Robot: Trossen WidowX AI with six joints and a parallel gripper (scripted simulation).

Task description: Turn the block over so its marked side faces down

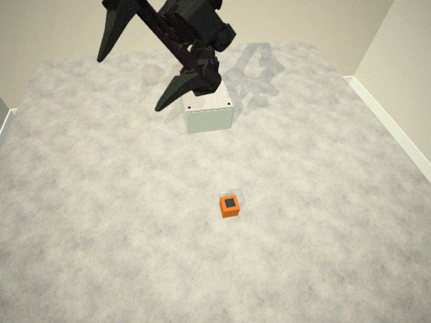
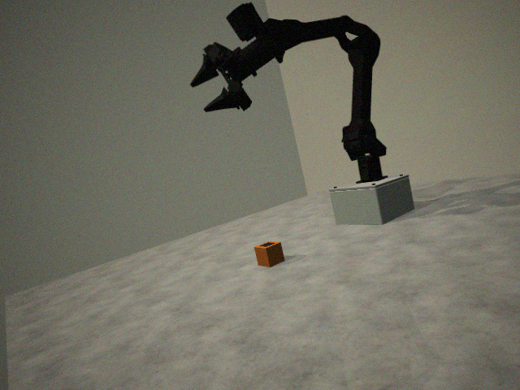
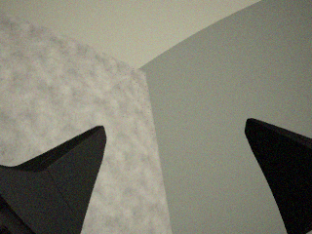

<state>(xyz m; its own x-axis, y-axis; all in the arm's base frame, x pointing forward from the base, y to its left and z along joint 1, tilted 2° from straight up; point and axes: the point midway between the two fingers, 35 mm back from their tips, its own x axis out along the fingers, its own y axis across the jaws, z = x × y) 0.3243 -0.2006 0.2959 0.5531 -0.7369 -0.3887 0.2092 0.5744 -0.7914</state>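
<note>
Right now the block is 360 mm below my gripper tip, 160 mm to the left of it and 40 mm ahead of it.
</note>
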